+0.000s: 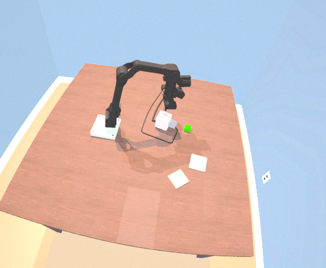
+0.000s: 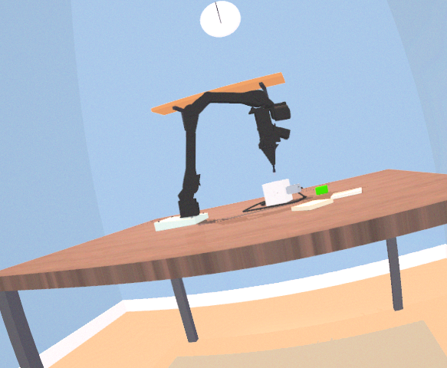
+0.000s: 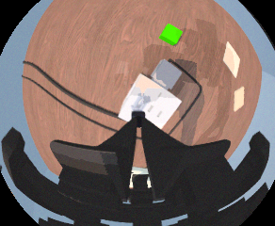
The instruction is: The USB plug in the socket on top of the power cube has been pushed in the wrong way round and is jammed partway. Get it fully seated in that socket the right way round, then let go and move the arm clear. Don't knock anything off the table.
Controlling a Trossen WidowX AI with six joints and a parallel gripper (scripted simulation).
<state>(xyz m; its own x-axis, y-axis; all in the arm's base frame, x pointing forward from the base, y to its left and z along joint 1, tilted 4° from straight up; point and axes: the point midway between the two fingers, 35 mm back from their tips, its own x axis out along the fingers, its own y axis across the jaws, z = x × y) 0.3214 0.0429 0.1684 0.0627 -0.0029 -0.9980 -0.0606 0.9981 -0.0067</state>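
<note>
Now: the small usb plug 2 cm below my gripper tip. Also, from my gripper tip: small green block (15 cm ahead, 12 cm below, 6 cm to the right).
</note>
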